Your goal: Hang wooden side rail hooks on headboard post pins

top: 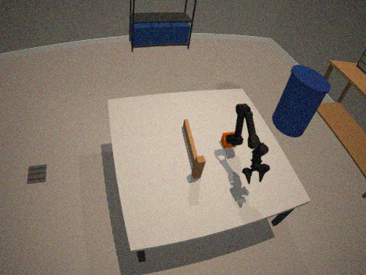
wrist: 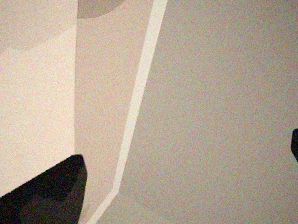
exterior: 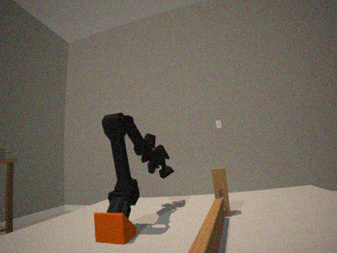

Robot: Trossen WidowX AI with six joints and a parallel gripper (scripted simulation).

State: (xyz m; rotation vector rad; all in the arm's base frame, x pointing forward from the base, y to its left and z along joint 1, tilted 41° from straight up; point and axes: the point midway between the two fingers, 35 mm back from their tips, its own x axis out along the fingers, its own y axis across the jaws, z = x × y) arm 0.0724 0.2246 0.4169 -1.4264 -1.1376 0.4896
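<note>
My gripper tip is 27 cm to the left of the headboard post, 24 cm short of it and 12 cm above it.
</note>
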